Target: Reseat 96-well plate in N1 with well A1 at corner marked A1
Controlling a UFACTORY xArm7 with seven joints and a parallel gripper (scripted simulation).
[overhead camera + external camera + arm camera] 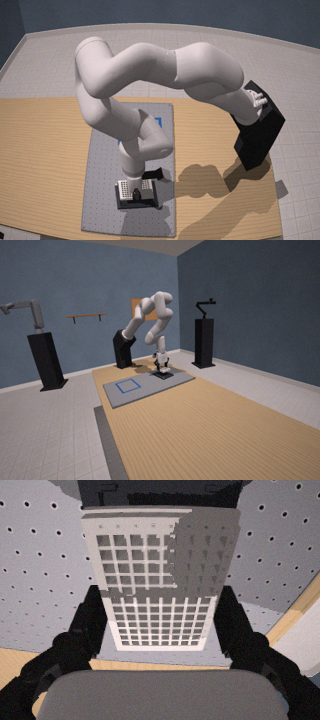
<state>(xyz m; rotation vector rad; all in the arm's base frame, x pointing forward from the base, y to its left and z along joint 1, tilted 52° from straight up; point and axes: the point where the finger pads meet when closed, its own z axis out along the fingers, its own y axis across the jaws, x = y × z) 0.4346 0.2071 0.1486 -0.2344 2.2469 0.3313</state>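
My hand is 70 mm above the dark plate nest N1. Also, from my hand: white 96-well plate 10 mm below.
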